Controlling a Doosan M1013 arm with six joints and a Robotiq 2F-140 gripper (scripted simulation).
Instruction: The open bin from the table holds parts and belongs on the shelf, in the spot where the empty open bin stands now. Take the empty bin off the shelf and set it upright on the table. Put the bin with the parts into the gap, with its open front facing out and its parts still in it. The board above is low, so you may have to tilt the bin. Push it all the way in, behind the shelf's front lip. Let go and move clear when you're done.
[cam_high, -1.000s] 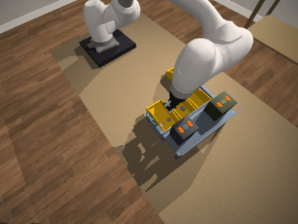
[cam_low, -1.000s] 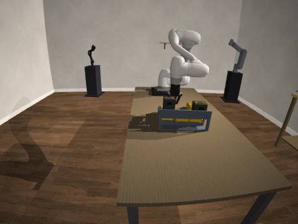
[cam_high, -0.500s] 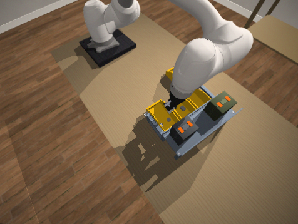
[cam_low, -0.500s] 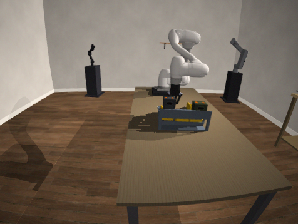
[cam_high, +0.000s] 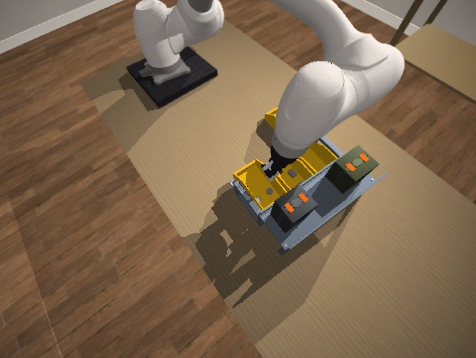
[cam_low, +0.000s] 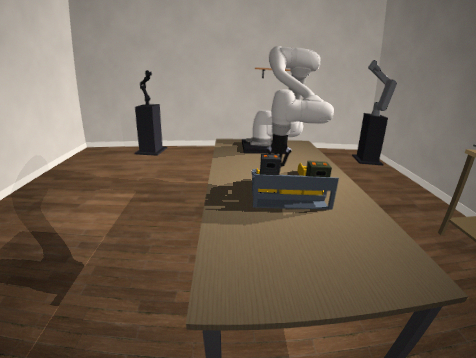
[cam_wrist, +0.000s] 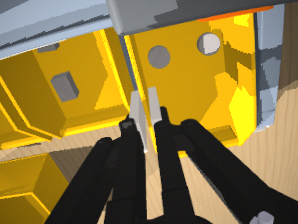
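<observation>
The shelf lip lies 8 cm below my hand, 6 cm to the left of it and 5 cm behind it. The rest, counted from my hand: dark grey box (14 cm ahead, 7 cm above, 4 cm to the right); green box (19 cm to the left, 13 cm ahead, 6 cm above).
</observation>
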